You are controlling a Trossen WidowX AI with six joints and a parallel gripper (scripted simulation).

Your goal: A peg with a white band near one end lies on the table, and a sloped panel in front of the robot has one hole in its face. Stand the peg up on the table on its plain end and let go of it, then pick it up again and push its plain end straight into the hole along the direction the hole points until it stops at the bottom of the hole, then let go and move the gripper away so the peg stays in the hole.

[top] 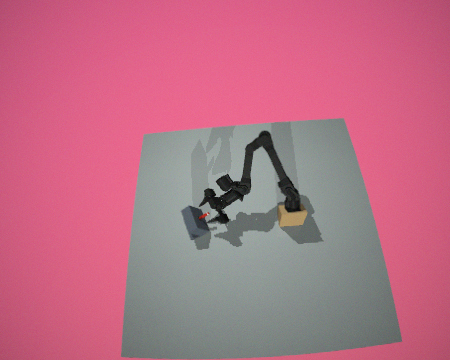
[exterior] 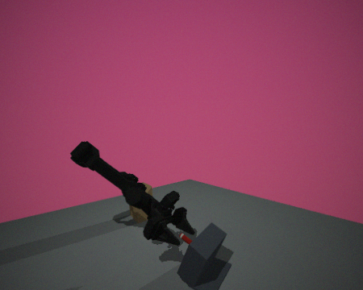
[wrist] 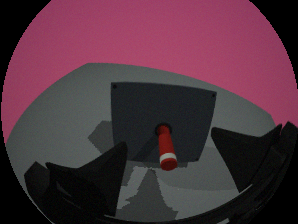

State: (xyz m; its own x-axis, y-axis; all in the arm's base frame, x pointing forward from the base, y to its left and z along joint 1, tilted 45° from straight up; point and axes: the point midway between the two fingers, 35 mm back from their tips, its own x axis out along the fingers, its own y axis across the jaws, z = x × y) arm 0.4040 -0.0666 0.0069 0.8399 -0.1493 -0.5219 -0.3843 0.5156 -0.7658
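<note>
My gripper tip is 1 cm past the red peg and 1 cm above it. From my gripper tip the other things lie so: grey sloped panel 5 cm ahead, 2 cm to the left, 3 cm below.
</note>
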